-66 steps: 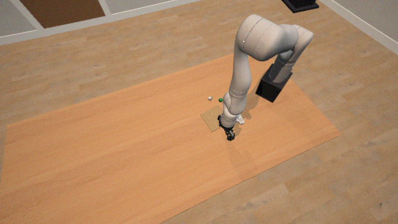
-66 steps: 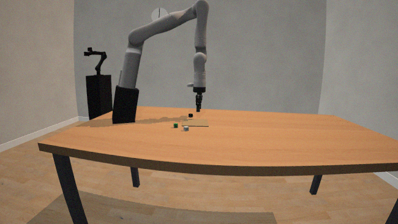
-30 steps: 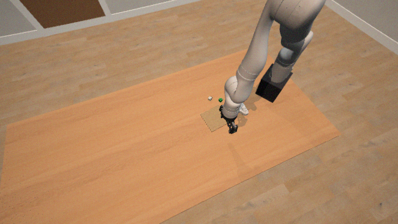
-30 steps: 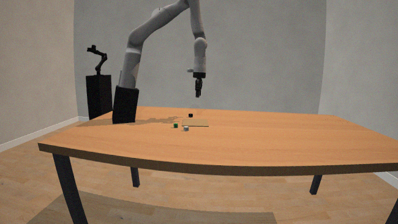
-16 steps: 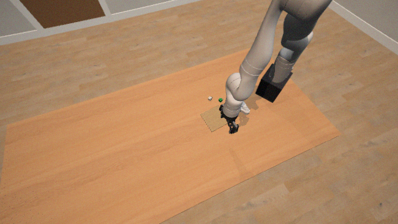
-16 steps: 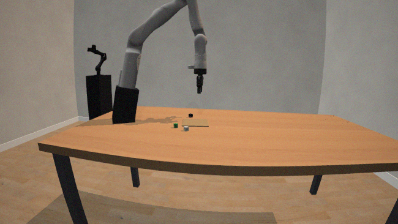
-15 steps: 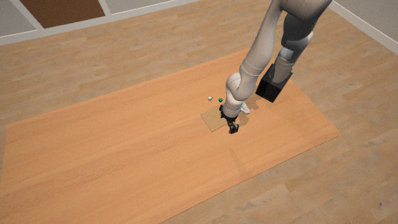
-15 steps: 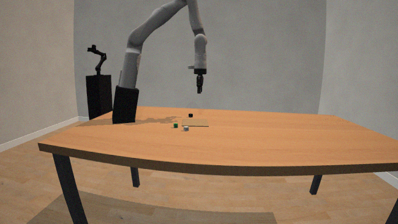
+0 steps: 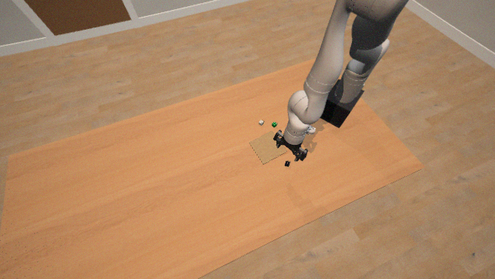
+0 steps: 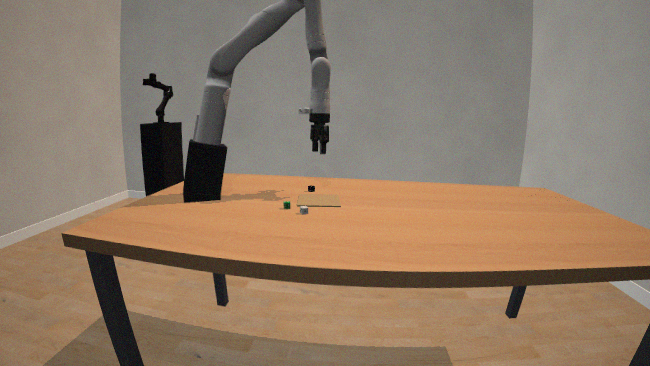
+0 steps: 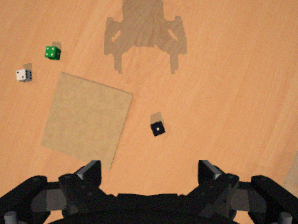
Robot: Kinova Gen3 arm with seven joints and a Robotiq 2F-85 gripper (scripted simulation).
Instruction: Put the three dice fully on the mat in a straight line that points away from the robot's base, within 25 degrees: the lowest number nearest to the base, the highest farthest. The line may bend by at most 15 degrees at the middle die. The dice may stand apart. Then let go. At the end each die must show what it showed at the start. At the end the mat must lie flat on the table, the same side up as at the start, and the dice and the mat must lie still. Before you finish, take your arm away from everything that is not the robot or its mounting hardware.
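My hand is 20 mm past the black die and 140 mm above it. From my hand the other things lie so: white die (20 mm ahead, 270 mm to the right, 140 mm below); tan mat (30 mm ahead, 120 mm to the right, 150 mm below); green die (40 mm behind, 230 mm to the right, 140 mm below).
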